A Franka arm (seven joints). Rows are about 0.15 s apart.
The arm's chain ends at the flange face. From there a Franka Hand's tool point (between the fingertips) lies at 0.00 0.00 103.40 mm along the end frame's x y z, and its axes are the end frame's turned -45 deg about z.
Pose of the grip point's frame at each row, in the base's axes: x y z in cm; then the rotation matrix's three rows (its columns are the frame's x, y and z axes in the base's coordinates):
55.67 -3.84 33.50; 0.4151 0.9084 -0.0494; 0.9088 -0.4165 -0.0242; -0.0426 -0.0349 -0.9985
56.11 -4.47 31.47; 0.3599 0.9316 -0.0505; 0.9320 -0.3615 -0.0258; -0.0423 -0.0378 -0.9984
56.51 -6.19 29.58; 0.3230 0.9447 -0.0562; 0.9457 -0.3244 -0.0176; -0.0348 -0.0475 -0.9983
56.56 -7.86 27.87; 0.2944 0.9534 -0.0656; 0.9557 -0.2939 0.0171; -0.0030 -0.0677 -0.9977
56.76 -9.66 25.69; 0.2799 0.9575 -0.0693; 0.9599 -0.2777 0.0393; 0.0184 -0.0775 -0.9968
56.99 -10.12 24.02; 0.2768 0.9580 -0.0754; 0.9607 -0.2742 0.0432; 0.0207 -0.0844 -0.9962
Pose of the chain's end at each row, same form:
56.18 -3.59 43.82; 0.9359 0.3488 -0.0494; 0.3481 -0.9371 -0.0242; -0.0548 0.0054 -0.9985
56.63 -4.20 41.79; 0.9132 0.4043 -0.0505; 0.4034 -0.9146 -0.0258; -0.0566 0.0032 -0.9984
57.09 -6.01 39.90; 0.8964 0.4396 -0.0562; 0.4393 -0.8981 -0.0176; -0.0582 -0.0090 -0.9983
57.24 -8.04 38.19; 0.8823 0.4660 -0.0656; 0.4680 -0.8836 0.0171; -0.0500 -0.0457 -0.9977
57.48 -10.07 36.00; 0.8750 0.4791 -0.0693; 0.4824 -0.8751 0.0393; -0.0418 -0.0678 -0.9968
57.77 -10.57 34.32; 0.8731 0.4817 -0.0754; 0.4854 -0.8732 0.0432; -0.0450 -0.0743 -0.9962

